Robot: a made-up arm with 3 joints.
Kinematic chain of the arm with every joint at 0, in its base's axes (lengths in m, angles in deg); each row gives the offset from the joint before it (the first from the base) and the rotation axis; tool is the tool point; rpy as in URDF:
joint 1: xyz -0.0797 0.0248 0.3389 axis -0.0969 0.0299 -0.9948
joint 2: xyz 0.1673 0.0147 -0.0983 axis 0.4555 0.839 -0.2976
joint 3: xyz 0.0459 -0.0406 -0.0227 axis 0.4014 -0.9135 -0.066
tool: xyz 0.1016 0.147 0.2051 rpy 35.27 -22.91 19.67
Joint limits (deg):
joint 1: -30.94..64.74
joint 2: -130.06..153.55
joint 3: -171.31..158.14
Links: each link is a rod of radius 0.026 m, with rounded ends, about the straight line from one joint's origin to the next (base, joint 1, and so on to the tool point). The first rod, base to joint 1, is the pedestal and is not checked.
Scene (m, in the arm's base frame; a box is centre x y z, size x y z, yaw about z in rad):
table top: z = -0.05
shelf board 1: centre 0.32 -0 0.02 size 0.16 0.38 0.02 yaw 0.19
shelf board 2: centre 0.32 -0 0.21 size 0.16 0.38 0.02 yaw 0.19
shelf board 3: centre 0.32 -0 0.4 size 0.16 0.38 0.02 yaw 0.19
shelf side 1: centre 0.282 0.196 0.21 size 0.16 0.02 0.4 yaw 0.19
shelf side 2: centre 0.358 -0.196 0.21 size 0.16 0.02 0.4 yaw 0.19
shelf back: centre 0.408 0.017 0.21 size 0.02 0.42 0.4 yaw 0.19
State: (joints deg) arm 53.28 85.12 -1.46
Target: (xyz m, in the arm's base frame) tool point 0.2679 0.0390 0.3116
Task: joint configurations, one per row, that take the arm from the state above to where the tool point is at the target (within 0.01 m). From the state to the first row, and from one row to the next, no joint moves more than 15 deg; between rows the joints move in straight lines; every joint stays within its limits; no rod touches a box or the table.
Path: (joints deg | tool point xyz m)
1: 45.63 90.26 13.20 | 0.1422 -0.3128 0.1840
2: 37.99 95.39 27.86 | 0.1453 -0.2960 0.2131
3: 30.34 100.53 42.52 | 0.1472 -0.2734 0.2448
4: 22.70 105.66 57.18 | 0.1481 -0.2447 0.2789
5: 10.21 103.10 57.19 | 0.2024 -0.1854 0.2845
6: -2.27 100.53 57.21 | 0.2416 -0.1157 0.2918
7: -14.75 97.97 57.22 | 0.2637 -0.0395 0.3008
8: -27.23 95.40 57.23 | 0.2679 0.0390 0.3116

